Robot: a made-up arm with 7 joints. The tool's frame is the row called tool.
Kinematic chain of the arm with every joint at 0, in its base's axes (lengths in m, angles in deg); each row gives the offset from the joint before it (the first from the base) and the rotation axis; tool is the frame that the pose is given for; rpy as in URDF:
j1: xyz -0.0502 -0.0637 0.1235 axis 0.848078 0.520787 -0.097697
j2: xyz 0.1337 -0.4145 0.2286 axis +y
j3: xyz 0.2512 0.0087 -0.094 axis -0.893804 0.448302 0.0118
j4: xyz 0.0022 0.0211 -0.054 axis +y
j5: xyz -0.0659 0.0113 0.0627 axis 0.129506 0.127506 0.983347
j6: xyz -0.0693 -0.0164 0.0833 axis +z
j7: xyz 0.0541 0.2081 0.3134 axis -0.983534 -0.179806 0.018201
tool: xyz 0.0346 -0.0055 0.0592 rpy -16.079 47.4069 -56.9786
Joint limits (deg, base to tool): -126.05..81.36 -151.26..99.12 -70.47..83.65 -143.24..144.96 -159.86..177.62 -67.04..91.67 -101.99..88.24
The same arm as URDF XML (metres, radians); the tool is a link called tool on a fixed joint. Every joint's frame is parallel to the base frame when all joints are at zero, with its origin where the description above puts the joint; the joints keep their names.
<robot name="arm">
<link name="base"/>
<link name="link1"/>
<link name="link2"/>
<link name="link3"/>
<link name="link4"/>
<link name="link5"/>
<link name="link6"/>
<link name="link7"/>
<link name="tool"/>
<joint name="j1" type="revolute"><parent link="base"/><child link="link1"/><origin xyz="-0.0502 -0.0637 0.1235" rpy="0.0000 0.0000 0.0000"/><axis xyz="0.848078 0.520787 -0.097697"/><limit lower="-2.2000" upper="1.4200"/></joint>
<joint name="j2" type="revolute"><parent link="link1"/><child link="link2"/><origin xyz="0.1337 -0.4145 0.2286" rpy="0.0000 0.0000 0.0000"/><axis xyz="0 1 0"/><limit lower="-2.6400" upper="1.7300"/></joint>
<joint name="j3" type="revolute"><parent link="link2"/><child link="link3"/><origin xyz="0.2512 0.0087 -0.0940" rpy="0.0000 0.0000 0.0000"/><axis xyz="-0.893804 0.448302 0.0118"/><limit lower="-1.2299" upper="1.4600"/></joint>
<joint name="j4" type="revolute"><parent link="link3"/><child link="link4"/><origin xyz="0.0022 0.0211 -0.0540" rpy="0.0000 0.0000 0.0000"/><axis xyz="0 1 0"/><limit lower="-2.5000" upper="2.5300"/></joint>
<joint name="j5" type="revolute"><parent link="link4"/><child link="link5"/><origin xyz="-0.0659 0.0113 0.0627" rpy="0.0000 0.0000 0.0000"/><axis xyz="0.129506 0.127506 0.983347"/><limit lower="-2.7901" upper="3.1001"/></joint>
<joint name="j6" type="revolute"><parent link="link5"/><child link="link6"/><origin xyz="-0.0693 -0.0164 0.0833" rpy="0.0000 0.0000 0.0000"/><axis xyz="0 0 1"/><limit lower="-1.1701" upper="1.5999"/></joint>
<joint name="j7" type="revolute"><parent link="link6"/><child link="link7"/><origin xyz="0.0541 0.2081 0.3134" rpy="0.0000 0.0000 0.0000"/><axis xyz="-0.983534 -0.179806 0.018201"/><limit lower="-1.7801" upper="1.5401"/></joint>
<joint name="tool_fixed" type="fixed"><parent link="link7"/><child link="tool"/><origin xyz="0.0346 -0.0055 0.0592" rpy="-0.2806 0.8274 -0.9945"/></joint>
</robot>

